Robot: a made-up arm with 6 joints.
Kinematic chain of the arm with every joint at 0, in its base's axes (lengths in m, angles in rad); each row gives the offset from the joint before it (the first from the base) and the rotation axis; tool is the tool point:
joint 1: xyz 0 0 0.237 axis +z
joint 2: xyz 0 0.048 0 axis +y
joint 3: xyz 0 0 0.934 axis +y
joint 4: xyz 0 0 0.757 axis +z
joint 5: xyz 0 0 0 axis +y
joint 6: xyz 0 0 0.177 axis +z
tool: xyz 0 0 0
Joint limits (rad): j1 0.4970..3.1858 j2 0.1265..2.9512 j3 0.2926..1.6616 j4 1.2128..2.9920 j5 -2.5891..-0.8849 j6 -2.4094..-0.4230
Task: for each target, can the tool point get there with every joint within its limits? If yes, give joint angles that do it. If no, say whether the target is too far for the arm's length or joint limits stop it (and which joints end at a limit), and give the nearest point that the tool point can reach.
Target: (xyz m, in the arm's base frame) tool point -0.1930 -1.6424 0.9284
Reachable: no: joint limits stop it (at a limit: joint 1, joint 2, joint 3, joint 4, joint 5) | nearest point -0.6879 -0.0646 0.9431 | short by 1.654 m
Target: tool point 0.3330 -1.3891 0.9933
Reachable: no: joint limits stop it (at a limit: joint 1, joint 2, joint 3) | nearest point 0.3497 0.0887 1.7725 | short by 1.671 m
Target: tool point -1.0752 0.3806 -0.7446
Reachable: yes | joints 2.8657 1.9825 0.5906 2.2056 -2.1230 -1.7823
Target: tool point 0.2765 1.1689 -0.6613
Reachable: yes | joints 1.4242 1.9118 0.7584 1.4658 -2.1123 -0.9027
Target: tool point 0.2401 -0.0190 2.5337
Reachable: no: too far | nearest point 0.4142 0.1333 1.9770 | short by 0.603 m
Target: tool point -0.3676 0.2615 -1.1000
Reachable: yes | joints 2.6764 2.3215 0.9704 2.4084 -1.7382 -1.6506
